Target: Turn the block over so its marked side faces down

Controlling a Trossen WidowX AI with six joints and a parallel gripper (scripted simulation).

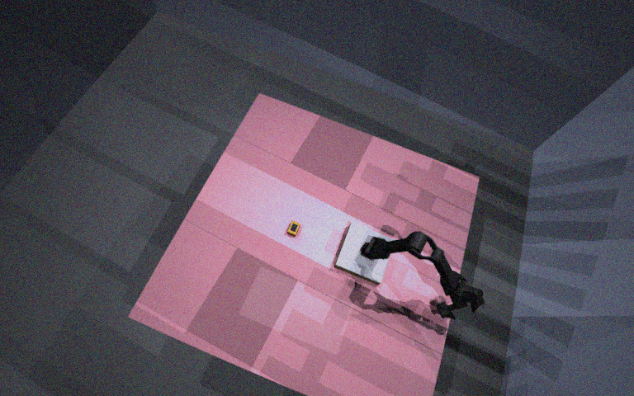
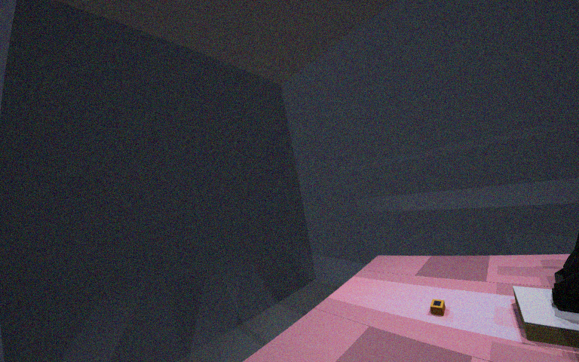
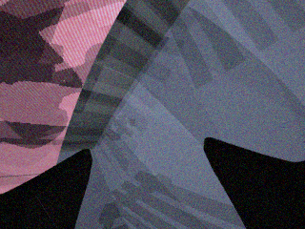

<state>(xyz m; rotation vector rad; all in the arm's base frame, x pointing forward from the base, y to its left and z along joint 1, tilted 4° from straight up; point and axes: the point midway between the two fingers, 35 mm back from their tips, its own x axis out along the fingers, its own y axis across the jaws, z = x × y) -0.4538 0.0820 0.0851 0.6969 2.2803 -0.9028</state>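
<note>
Now: the block 840 mm ahead of my gripper tip, 50 mm to the right of it and 50 mm below it.
</note>
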